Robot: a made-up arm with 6 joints. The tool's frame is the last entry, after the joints.
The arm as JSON. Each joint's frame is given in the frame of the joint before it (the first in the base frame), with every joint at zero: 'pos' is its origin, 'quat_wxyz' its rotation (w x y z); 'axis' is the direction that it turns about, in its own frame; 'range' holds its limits. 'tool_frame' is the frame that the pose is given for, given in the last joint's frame.
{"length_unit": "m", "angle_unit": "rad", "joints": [
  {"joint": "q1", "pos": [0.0, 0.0, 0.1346], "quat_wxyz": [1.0, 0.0, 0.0, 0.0], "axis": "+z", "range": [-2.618, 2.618]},
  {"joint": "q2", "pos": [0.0, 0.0, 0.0], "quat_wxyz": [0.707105, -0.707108, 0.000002, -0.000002], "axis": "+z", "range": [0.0, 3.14]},
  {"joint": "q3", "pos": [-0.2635, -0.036, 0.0], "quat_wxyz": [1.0, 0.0, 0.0, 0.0], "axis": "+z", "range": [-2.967, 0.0]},
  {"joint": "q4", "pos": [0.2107, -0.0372, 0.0], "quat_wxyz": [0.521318, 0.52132, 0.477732, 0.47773], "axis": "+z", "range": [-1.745, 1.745]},
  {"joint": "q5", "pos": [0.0, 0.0, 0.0], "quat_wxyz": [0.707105, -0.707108, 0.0, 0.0], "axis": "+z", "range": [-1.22, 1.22]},
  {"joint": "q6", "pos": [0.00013, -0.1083, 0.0], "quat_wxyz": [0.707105, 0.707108, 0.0, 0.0], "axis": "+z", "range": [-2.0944, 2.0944]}
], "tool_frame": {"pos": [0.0, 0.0, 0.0], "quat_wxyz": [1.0, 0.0, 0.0, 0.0]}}
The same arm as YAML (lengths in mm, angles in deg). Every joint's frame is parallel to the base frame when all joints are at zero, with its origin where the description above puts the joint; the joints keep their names.
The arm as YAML. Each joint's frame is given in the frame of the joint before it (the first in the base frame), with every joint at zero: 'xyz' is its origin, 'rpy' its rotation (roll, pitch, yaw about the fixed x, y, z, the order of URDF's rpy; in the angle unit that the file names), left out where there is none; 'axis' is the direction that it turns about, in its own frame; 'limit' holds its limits. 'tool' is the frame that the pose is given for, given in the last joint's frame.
units:
  length: mm
  angle: deg
joints:
  - name: q1
    type: revolute
    origin:
      xyz: [0.0, 0.0, 134.6]
    axis: "+z"
    limit:
      lower: -150.0
      upper: 150.0
  - name: q2
    type: revolute
    origin:
      xyz: [0.0, 0.0, 0.0]
    axis: "+y"
    limit:
      lower: 0.0
      upper: 179.91
  - name: q3
    type: revolute
    origin:
      xyz: [-263.5, 0.0, 36.0]
    axis: "+y"
    limit:
      lower: -170.0
      upper: 0.0
  - name: q4
    type: revolute
    origin:
      xyz: [210.7, 0.0, 37.2]
    axis: [0.9962, 0.0, 0.0871]
    limit:
      lower: -99.98
      upper: 99.98
  - name: q5
    type: revolute
    origin:
      xyz: [0.0, 0.0, 0.0]
    axis: "+y"
    limit:
      lower: -69.9
      upper: 69.9
  - name: q6
    type: revolute
    origin:
      xyz: [107.9, 0.0, 9.3]
    axis: [0.9962, 0.0, 0.0871]
    limit:
      lower: -120.0
      upper: 120.0
tool:
  origin:
    xyz: [0.0, 0.0, 0.0]
    rpy: [0.0, 85.0, 0.0]

